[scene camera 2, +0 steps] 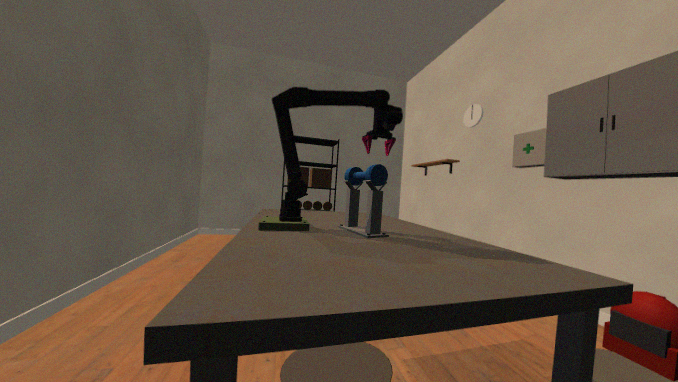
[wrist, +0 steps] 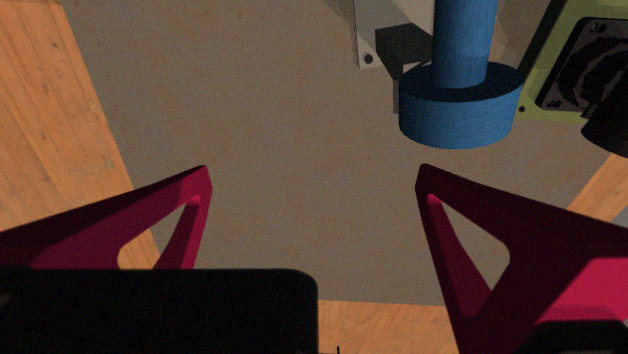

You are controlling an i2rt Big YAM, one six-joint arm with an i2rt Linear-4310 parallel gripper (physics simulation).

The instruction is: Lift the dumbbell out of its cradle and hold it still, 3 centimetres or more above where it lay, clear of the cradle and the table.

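Pixels of known places: gripper, fingertip midpoint: (scene camera 2: 377, 154) (wrist: 313, 176); arm's base, origin of the base link: (scene camera 2: 290, 219) (wrist: 584, 66).
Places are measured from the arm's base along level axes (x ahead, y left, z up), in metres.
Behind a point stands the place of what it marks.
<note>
A blue dumbbell (scene camera 2: 378, 174) {x 0.301, y -0.189, z 0.204 m} (wrist: 457, 122) {x 0.280, y -0.019, z 0.241 m} lies level across the two upright posts of its grey cradle (scene camera 2: 374, 212) {x 0.295, y -0.188, z 0.061 m} (wrist: 366, 37) {x 0.304, y -0.017, z -0.021 m}, which stands on the table (scene camera 2: 350, 280) {x 0.080, y -0.553, z -0.029 m} (wrist: 270, 125) {x 0.445, y 0.130, z -0.029 m}. My gripper (scene camera 2: 378, 153) {x 0.373, y -0.022, z 0.310 m} (wrist: 313, 176) {x 0.373, y -0.022, z 0.310 m} is open and empty, fingers pointing down. In the scene view its magenta fingertips show a little higher than the dumbbell, apart from it. In the wrist view the nearer round weight and part of the handle are at the upper right, beyond the right fingertip and outside the gap between the fingers. The far weight is out of the wrist view.
The green base plate (scene camera 2: 284, 226) {x -0.025, y -0.099, z -0.012 m} (wrist: 565, 35) {x 0.048, y -0.037, z 0.000 m} of the arm stands on the table beside the cradle. A shelf rack (scene camera 2: 337, 170) stands behind the table. A wooden wall shelf (scene camera 2: 436, 163) and grey cabinets (scene camera 2: 635, 115) are on the right wall. A red object (scene camera 2: 650, 310) is at the lower right.
</note>
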